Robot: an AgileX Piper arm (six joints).
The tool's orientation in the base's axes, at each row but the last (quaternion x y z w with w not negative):
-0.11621 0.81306 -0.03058 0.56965
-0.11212 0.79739 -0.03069 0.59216
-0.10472 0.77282 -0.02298 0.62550
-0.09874 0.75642 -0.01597 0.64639
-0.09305 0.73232 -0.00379 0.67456
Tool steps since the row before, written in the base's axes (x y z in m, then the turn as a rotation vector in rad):
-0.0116 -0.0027 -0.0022 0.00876 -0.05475 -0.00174
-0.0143 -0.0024 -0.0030 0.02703 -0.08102 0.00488
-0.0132 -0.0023 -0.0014 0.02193 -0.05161 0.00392
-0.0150 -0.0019 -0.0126 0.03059 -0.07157 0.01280
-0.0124 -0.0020 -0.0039 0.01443 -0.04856 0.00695
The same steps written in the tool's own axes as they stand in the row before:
0.0064 -0.0004 -0.0103 0.01101 -0.05420 0.00426
0.0072 0.0002 -0.0129 0.00546 -0.08357 0.01747
0.0044 -0.0003 -0.0127 0.00178 -0.05400 0.01553
0.0148 0.0020 -0.0128 -0.00474 -0.07602 0.02051
0.0050 0.0002 -0.0121 -0.00104 -0.05052 0.00782

